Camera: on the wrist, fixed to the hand. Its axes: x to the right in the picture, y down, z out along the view.
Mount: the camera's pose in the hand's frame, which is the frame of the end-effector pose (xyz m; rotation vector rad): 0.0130 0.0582 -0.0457 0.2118 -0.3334 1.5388
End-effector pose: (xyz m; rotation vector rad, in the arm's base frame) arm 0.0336 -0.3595 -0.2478 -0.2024 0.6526 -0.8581
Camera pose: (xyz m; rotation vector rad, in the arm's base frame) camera 0.0490 -0.3275 -0.3140 0.3414 0.2398 0.5903
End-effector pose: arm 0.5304 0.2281 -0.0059 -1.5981 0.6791 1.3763
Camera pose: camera 0.5055 0.1634 -0.0350 -0.4222 1.9225 2.3676
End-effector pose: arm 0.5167 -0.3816 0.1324 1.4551 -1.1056 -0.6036
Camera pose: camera 0.5445 -0.3660 0.2004 0.3089 -2.1498 0.4122
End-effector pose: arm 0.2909 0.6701 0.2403 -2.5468 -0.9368 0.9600
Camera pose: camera 0.3566 0.6337 0.2422 2.2909 -1.1573 -1.4306
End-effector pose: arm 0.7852 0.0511 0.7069 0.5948 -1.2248 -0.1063
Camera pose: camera 0.8175 0.1121 0.7365 -0.3240 -1.7358 1.2622
